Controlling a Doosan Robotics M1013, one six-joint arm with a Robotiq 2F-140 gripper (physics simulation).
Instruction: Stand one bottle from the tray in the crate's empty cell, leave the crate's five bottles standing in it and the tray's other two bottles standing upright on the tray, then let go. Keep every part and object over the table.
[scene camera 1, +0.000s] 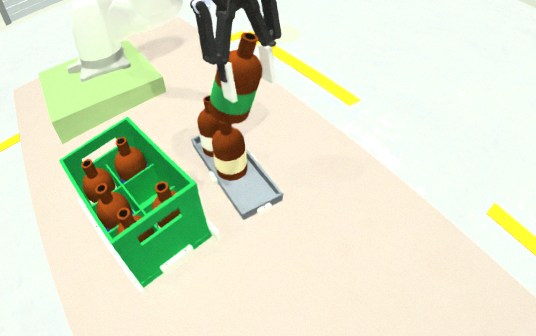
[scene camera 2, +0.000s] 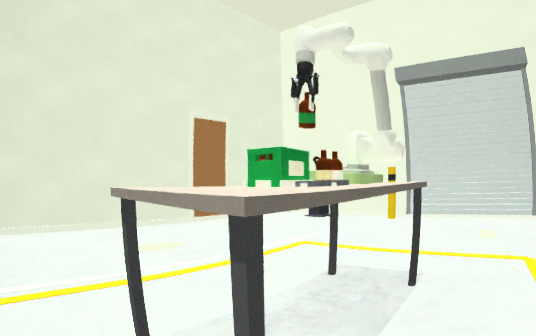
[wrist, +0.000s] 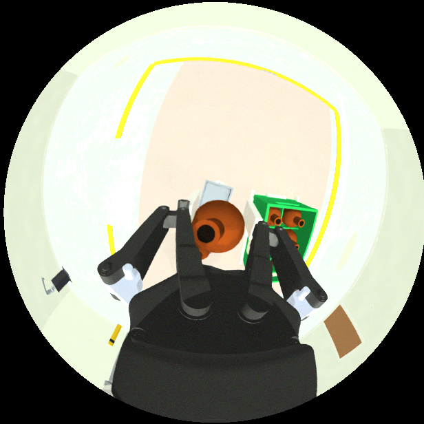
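Where they show: gripper, fingertip midpoint: (scene camera 1: 250, 89) (scene camera 2: 303, 111); arm's base, origin of the base link: (scene camera 1: 103, 64) (scene camera 2: 357, 172).
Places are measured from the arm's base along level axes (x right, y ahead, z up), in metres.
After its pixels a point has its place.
My gripper (scene camera 1: 248, 75) @[y 0.764, x -0.221, z 0.244 m] (scene camera 2: 304, 105) @[y 0.764, x -0.221, z 0.244 m] (wrist: 221, 203) is shut on a brown bottle with a green label (scene camera 1: 235, 101) (scene camera 2: 307, 118) @[y 0.753, x -0.231, z 0.213 m] (wrist: 227, 227), held about upright high above the table. In the wrist view it covers part of the grey tray (scene camera 1: 260, 192) @[y 0.730, x -0.240, z -0.065 m] (scene camera 2: 322, 183) @[y 0.715, x -0.272, z -0.057 m] (wrist: 216, 190). A cream-labelled bottle (scene camera 1: 230, 152) @[y 0.668, x -0.205, z 0.026 m] (scene camera 2: 324, 165) @[y 0.660, x -0.240, z 0.019 m] and a white-labelled bottle (scene camera 1: 207, 131) @[y 0.574, x -0.189, z 0.022 m] (scene camera 2: 337, 164) @[y 0.566, x -0.243, z 0.026 m] stand upright at the tray's far end. The green crate (scene camera 1: 185, 230) @[y 0.793, x -0.048, z 0.006 m] (scene camera 2: 265, 172) @[y 0.802, x -0.015, z -0.006 m] (wrist: 309, 225) holds five brown bottles; its empty cell is the middle one on the tray side.
The crate and tray stand side by side on the table (scene camera 1: 350, 240) @[y 0.935, x -0.343, z -0.071 m] (scene camera 2: 190, 192) @[y 1.355, x -0.395, z -0.071 m] (wrist: 240, 120). The arm's light green base block (scene camera 1: 105, 102) @[y 0.244, x 0.026, z -0.006 m] (scene camera 2: 367, 177) @[y 0.142, x -0.160, z -0.034 m] is at the table's far end. The table's long edge runs beyond the tray.
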